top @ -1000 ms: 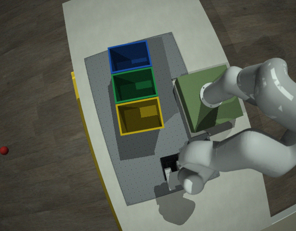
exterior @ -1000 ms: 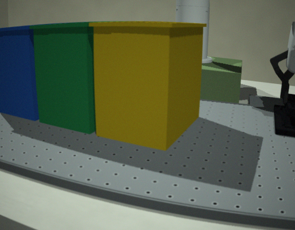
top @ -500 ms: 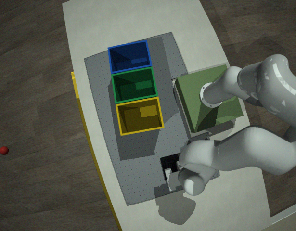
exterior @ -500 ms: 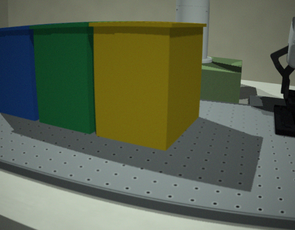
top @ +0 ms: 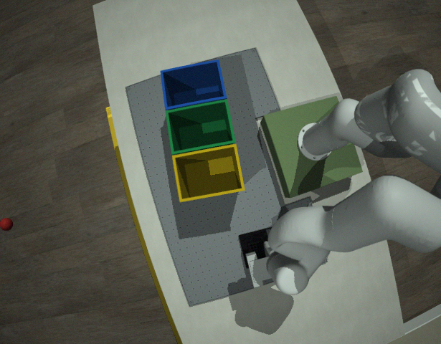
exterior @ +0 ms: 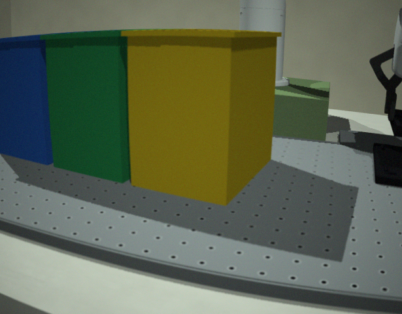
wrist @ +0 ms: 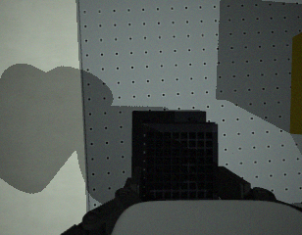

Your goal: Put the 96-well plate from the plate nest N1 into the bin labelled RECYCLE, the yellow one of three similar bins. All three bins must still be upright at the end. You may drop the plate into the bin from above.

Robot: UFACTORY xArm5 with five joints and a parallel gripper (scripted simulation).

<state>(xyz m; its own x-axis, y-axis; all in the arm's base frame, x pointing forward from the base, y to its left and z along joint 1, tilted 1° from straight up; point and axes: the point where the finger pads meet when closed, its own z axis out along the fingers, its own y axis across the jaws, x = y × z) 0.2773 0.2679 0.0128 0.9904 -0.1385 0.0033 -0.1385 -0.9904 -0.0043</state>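
Right now the black plate nest is 70 mm below my hand. From my hand the other things lie so: black 96-well plate: 10 mm below; then green bin: 60 mm ahead, 420 mm to the right, 10 mm above; then yellow bin: 90 mm ahead, 290 mm to the right, 10 mm above.
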